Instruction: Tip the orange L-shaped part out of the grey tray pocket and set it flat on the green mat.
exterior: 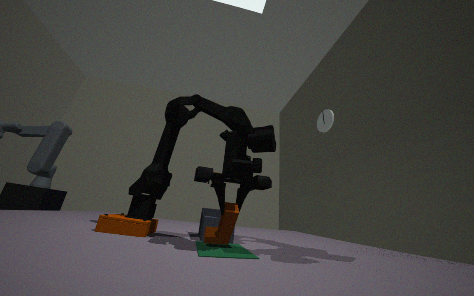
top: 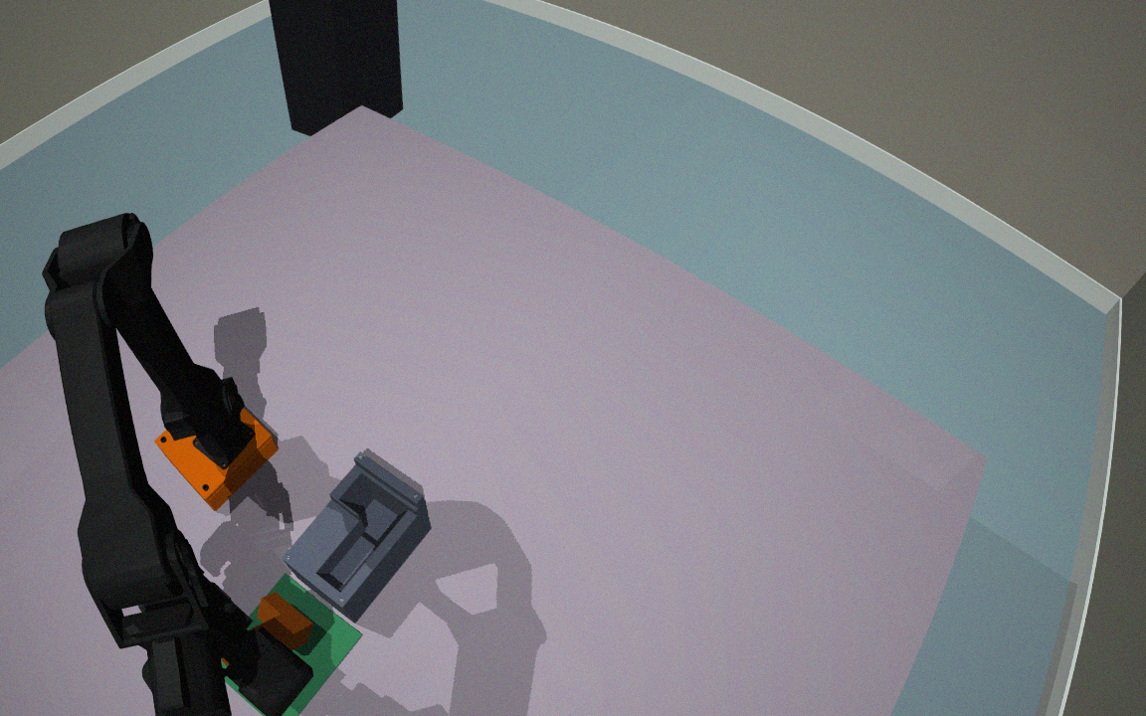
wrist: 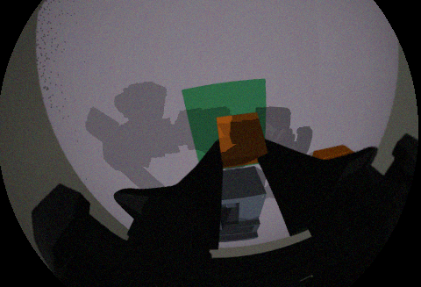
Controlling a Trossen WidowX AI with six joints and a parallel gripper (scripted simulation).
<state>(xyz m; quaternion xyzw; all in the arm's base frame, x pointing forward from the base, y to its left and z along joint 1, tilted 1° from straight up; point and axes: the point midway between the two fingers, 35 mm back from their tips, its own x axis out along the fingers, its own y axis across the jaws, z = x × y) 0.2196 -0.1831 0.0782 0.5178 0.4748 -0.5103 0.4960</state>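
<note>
Now: gripper tip 30 mm to the right of the orange L-shaped part, 30 mm above it and 10 mm past it. From my gripper tip the other things lie so: green mat 90 mm below, 20 mm to the left.
</note>
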